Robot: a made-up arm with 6 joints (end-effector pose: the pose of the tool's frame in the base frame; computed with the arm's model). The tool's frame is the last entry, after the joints. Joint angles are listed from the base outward.
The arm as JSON. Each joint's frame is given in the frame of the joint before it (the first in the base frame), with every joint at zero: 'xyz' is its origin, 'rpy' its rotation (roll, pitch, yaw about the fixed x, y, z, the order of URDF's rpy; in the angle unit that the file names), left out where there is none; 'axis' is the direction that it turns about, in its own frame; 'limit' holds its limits. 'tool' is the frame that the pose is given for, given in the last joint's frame.
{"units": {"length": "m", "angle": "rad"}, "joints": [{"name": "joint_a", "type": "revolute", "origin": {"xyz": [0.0, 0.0, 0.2]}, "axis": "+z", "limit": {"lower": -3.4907, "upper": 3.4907}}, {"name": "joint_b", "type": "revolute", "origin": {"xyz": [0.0, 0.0, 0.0]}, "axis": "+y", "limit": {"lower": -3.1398, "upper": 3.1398}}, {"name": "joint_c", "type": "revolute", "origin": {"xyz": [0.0, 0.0, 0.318]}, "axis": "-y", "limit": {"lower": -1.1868, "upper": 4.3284}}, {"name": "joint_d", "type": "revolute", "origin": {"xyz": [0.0, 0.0, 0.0]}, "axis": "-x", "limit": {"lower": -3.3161, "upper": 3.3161}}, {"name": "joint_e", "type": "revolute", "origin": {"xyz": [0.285, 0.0, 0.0]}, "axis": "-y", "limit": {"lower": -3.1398, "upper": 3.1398}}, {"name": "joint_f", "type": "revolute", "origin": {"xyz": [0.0, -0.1, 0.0]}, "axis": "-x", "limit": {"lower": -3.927, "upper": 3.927}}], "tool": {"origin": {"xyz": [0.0, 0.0, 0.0]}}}
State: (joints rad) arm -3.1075 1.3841 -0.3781 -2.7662 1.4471 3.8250
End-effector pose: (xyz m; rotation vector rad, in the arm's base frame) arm -0.2190 -0.1006 -0.0138 2.3577 0.4601 0.2562
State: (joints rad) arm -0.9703 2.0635 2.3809 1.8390 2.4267 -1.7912
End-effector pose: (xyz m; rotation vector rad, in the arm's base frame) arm 0.3162 -0.4148 0.2301 -0.1217 0.4796 1.3415
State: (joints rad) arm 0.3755 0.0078 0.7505 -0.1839 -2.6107 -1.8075
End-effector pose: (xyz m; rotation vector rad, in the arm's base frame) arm 0.2452 -0.0090 0.6973 0.8445 1.5722 -1.2050
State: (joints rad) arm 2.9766 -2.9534 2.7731 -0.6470 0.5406 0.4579
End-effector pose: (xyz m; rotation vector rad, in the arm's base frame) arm -0.1355 0.1034 -0.3142 -0.1118 0.1437 2.6499
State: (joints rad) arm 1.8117 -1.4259 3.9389 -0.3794 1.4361 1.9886
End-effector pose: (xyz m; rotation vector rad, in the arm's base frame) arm 0.1310 -0.1440 -0.0030 -1.0997 -1.3688 0.6181
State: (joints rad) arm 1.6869 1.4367 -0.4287 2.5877 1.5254 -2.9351
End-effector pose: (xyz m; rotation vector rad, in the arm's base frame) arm -0.1172 0.2710 -0.0455 1.5559 -2.4948 0.0983
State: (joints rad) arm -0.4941 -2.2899 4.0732 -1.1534 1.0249 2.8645
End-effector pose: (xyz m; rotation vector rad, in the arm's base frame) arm 0.0267 -0.0604 -0.0778 -1.4238 0.8315 -1.4790
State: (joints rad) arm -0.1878 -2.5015 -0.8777 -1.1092 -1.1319 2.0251
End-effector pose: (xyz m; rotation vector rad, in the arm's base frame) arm -0.1219 -0.0222 0.2343 -1.6582 -1.1583 0.1165
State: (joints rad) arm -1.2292 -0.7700 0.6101 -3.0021 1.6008 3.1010
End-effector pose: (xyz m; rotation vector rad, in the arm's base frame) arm 0.0418 0.1780 0.7055 0.1614 0.1741 -1.3677
